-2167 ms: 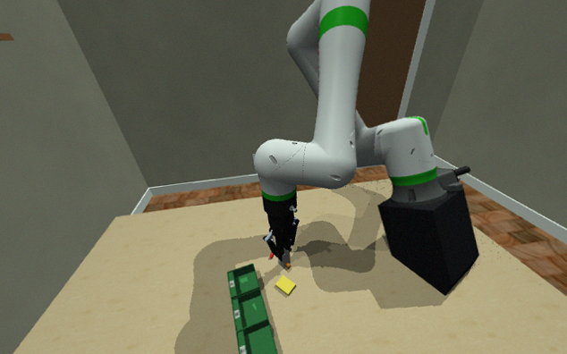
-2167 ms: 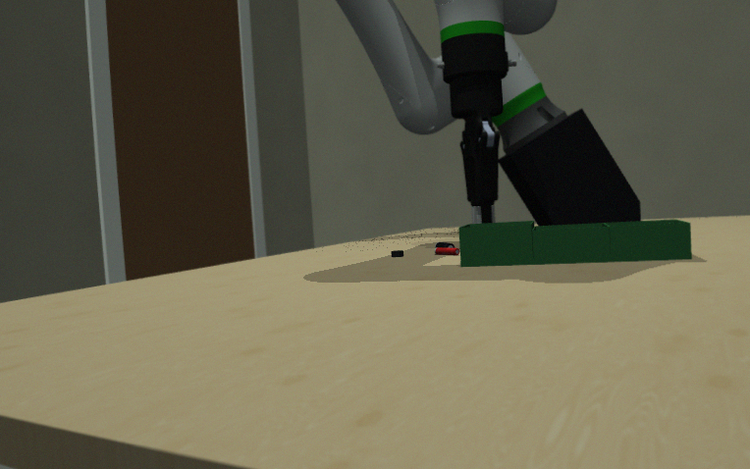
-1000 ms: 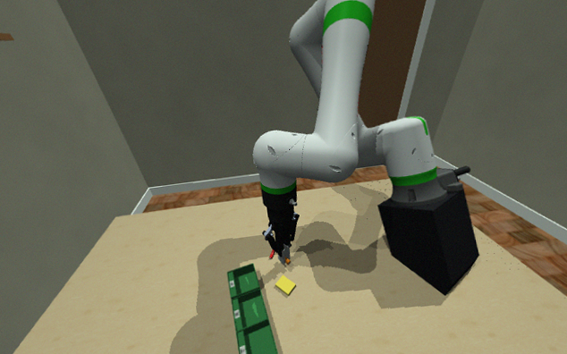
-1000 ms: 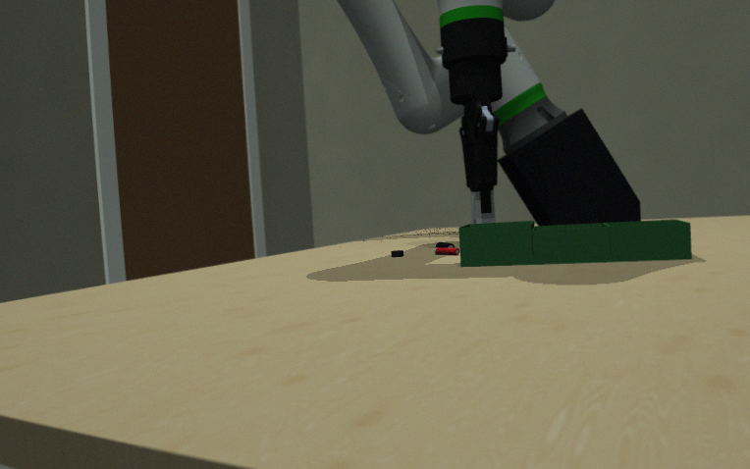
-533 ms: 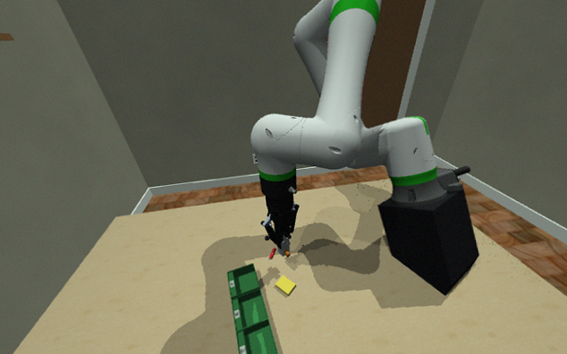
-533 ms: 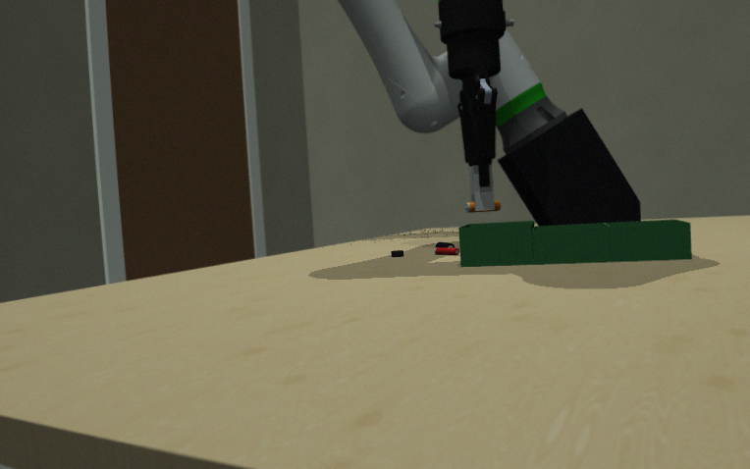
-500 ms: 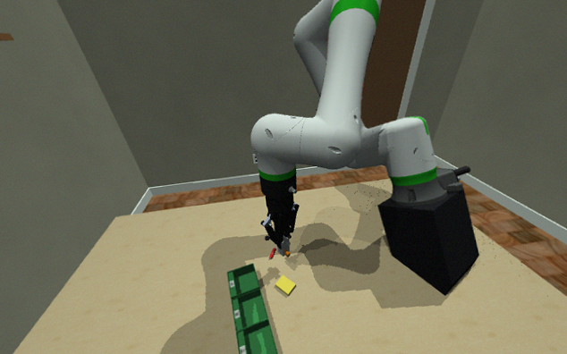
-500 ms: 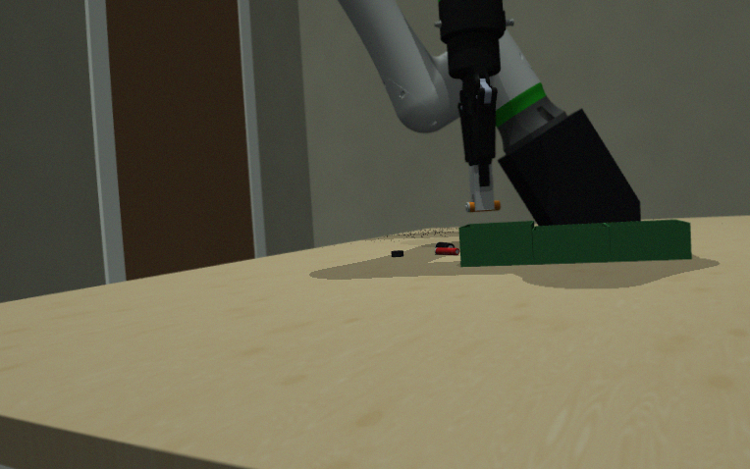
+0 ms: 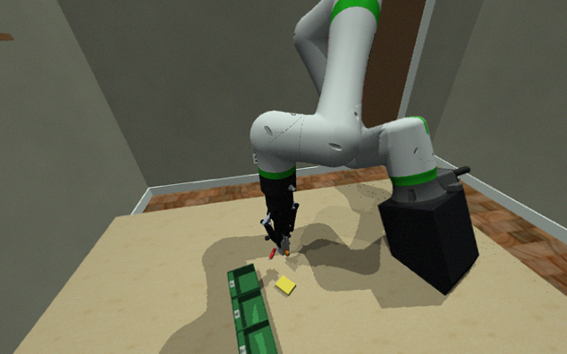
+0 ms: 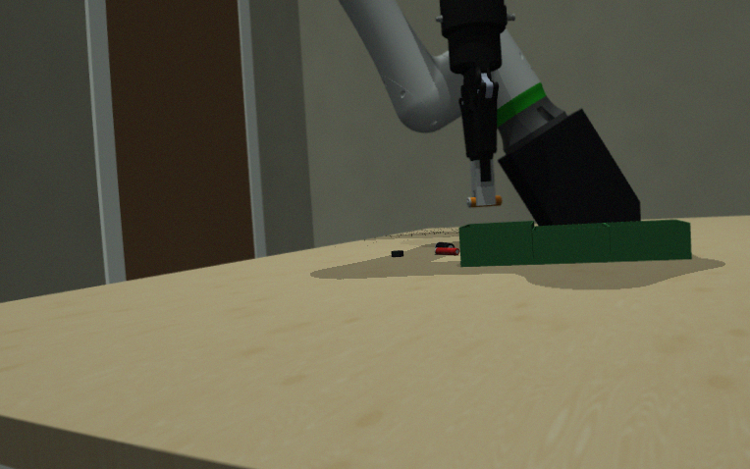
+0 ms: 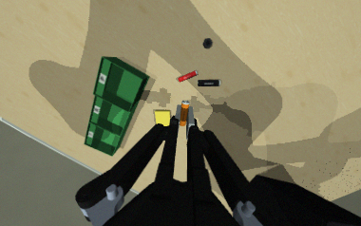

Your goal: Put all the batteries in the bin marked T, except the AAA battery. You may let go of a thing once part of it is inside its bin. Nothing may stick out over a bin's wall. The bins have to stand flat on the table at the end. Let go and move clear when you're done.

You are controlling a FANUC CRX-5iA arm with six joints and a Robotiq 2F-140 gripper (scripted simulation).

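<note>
The black battery is 90 mm below my hand, 70 mm to the right of it and 20 mm behind it. From my hand the other things lie so: flat yellow block: 100 mm below, 80 mm to the left, 10 mm ahead; then red battery: 100 mm below, 50 mm to the right, 30 mm ahead; then orange battery: 30 mm below.
</note>
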